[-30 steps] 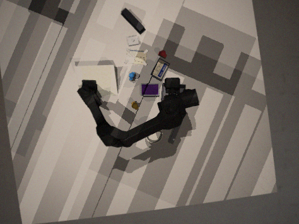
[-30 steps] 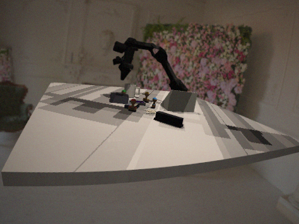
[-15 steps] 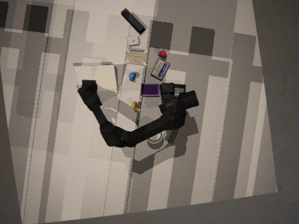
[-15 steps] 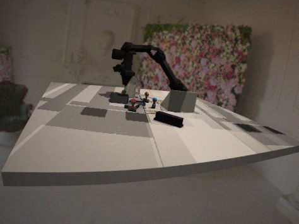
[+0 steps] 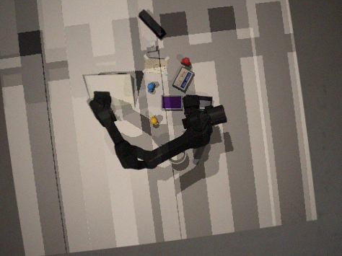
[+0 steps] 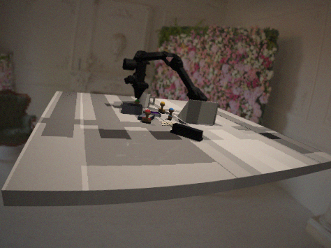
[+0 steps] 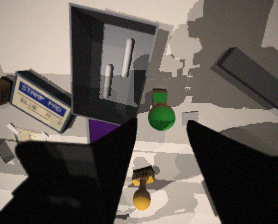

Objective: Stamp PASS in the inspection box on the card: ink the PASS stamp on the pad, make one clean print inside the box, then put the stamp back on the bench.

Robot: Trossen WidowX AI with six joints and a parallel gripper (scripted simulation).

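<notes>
Right now the green-knobbed stamp is 5 cm below my gripper tip. The rest, counted from my gripper tip: grey bar (13 cm to the right, 6 cm below, 5 cm ahead); dark tray (6 cm to the left, 6 cm below, 3 cm ahead); purple ink pad (9 cm behind, 7 cm to the left, 7 cm below).
</notes>
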